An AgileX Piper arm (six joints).
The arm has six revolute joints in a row. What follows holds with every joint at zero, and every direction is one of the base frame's. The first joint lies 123 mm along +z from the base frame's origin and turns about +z. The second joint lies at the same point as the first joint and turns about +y. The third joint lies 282.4 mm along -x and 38.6 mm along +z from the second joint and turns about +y. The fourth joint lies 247.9 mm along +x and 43.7 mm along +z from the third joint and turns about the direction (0.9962, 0, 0.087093). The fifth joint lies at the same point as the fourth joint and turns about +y. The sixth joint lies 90.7 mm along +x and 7.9 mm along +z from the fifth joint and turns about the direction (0.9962, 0, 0.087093). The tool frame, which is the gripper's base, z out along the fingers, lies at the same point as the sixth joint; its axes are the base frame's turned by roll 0, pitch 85.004 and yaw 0 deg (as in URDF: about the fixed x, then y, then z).
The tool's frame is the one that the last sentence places.
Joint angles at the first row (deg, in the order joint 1, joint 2, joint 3, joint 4, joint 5, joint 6):
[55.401 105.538 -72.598 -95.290 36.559 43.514]
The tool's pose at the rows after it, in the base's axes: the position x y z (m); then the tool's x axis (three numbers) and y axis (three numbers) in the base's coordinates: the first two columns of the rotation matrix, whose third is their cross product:
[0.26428, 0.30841, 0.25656, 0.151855, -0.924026, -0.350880, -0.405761, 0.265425, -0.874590]
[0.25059, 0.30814, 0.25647, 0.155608, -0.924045, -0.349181, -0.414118, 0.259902, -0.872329]
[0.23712, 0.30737, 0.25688, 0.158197, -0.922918, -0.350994, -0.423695, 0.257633, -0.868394]
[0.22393, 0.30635, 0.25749, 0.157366, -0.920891, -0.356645, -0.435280, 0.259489, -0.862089]
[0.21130, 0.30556, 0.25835, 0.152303, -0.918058, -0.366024, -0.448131, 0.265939, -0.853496]
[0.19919, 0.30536, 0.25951, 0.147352, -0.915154, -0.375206, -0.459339, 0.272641, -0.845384]
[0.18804, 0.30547, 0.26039, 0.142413, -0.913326, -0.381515, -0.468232, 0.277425, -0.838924]
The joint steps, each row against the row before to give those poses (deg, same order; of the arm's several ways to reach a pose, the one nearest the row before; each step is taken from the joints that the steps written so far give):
[1.858 -1.462 2.055 0.648 1.121 0.036]
[1.875 -1.454 1.953 0.904 1.172 0.060]
[1.873 -1.495 1.835 1.099 1.098 0.059]
[1.895 -1.462 1.654 1.425 1.104 0.046]
[1.917 -1.320 1.331 1.744 1.176 0.036]
[1.959 -1.132 1.009 1.720 1.277 0.011]
[1.903 -0.896 0.774 1.569 1.368 -0.014]

